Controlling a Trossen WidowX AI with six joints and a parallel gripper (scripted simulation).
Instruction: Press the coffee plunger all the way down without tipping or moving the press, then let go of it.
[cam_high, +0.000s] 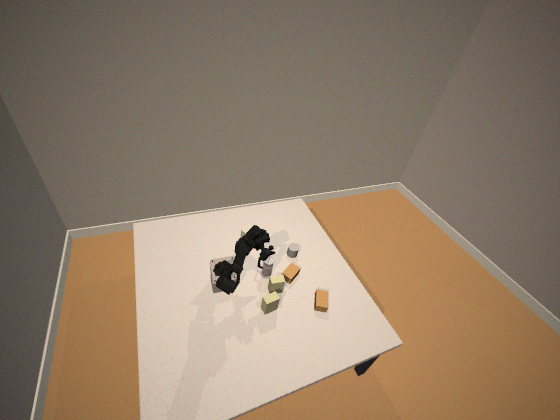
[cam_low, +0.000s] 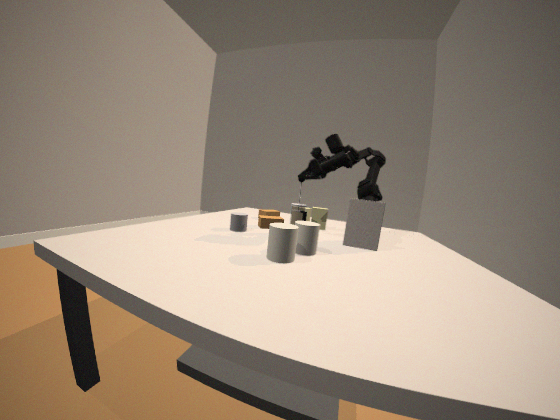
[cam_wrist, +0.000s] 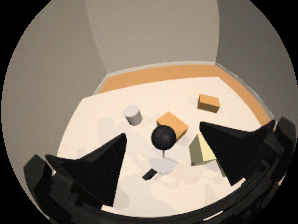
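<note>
My gripper tip is now 2 cm past the coffee press, 1 cm to the right of it and 13 cm above it.
</note>
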